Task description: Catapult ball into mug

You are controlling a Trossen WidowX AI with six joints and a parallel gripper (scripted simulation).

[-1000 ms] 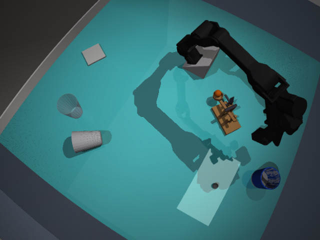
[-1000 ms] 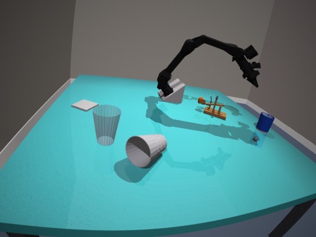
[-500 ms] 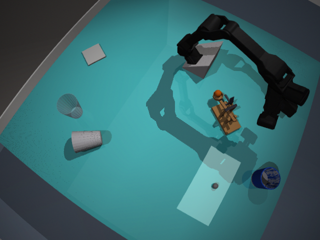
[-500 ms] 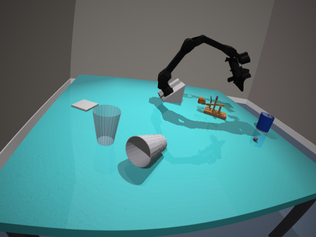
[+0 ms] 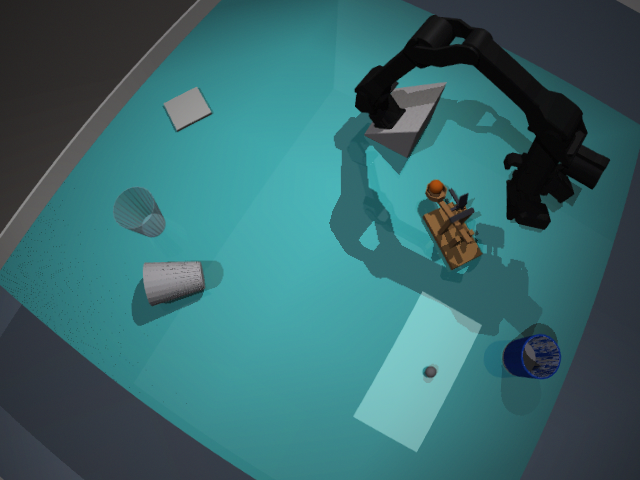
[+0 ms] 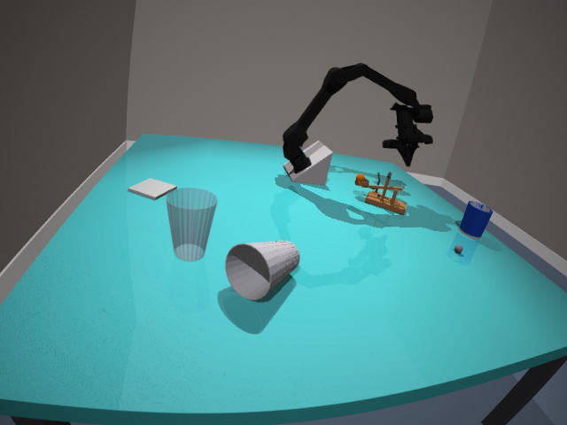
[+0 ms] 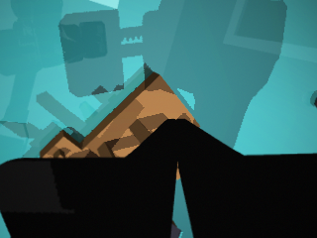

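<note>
My gripper tip is 160 mm to the left of the orange ball and 80 mm above it. Also, from my gripper tip: blue mug 220 mm to the left, 190 mm ahead, 110 mm below; then wooden catapult 100 mm to the right, 80 mm below, 10 mm ahead; then small grey ball 330 mm ahead, 120 mm below, 60 mm to the left.
</note>
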